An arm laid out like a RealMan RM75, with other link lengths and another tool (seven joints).
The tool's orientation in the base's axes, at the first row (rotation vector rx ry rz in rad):
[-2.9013, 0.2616, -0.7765]
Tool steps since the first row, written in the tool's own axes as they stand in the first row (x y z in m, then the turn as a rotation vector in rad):
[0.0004, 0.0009, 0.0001, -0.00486, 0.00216, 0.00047]
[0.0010, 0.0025, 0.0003, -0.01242, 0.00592, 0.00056]
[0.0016, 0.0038, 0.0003, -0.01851, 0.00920, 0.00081]
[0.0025, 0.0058, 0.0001, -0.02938, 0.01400, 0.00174]
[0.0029, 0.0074, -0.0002, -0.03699, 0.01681, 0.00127]
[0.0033, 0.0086, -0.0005, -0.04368, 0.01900, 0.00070]
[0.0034, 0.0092, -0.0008, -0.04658, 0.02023, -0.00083]
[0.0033, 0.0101, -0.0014, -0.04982, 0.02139, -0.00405]
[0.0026, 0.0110, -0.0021, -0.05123, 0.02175, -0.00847]
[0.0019, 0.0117, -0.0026, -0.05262, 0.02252, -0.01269]
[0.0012, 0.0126, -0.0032, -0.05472, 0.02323, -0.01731]
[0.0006, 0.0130, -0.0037, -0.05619, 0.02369, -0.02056]
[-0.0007, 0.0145, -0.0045, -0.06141, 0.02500, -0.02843]
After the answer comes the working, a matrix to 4 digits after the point.
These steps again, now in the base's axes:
[0.0003, -0.0010, 0.0000, -0.00420, -0.00111, -0.00311]
[0.0007, -0.0026, -0.0002, -0.01110, -0.00327, -0.00746]
[0.0010, -0.0040, -0.0001, -0.01661, -0.00524, -0.01116]
[0.0014, -0.0062, 0.0002, -0.02605, -0.00770, -0.01801]
[0.0014, -0.0078, 0.0003, -0.03315, -0.00897, -0.02174]
[0.0014, -0.0091, 0.0006, -0.03944, -0.00982, -0.02485]
[0.0013, -0.0097, 0.0008, -0.04285, -0.01056, -0.02514]
[0.0008, -0.0106, 0.0011, -0.04739, -0.01130, -0.02413]
[-0.0003, -0.0114, 0.0012, -0.05088, -0.01171, -0.02107]
[-0.0013, -0.0120, 0.0012, -0.05429, -0.01251, -0.01824]
[-0.0023, -0.0128, 0.0012, -0.05851, -0.01315, -0.01540]
[-0.0031, -0.0131, 0.0013, -0.06147, -0.01355, -0.01339]
[-0.0048, -0.0144, 0.0011, -0.07007, -0.01440, -0.00936]

The tool's axes in the first row as the columns of a matrix, in the base's axes (rounded; the answer above uses it unrounded):
[0.8529, -0.1338, 0.5047]
[-0.1989, -0.9770, 0.0772]
[0.4828, -0.1662, -0.8598]

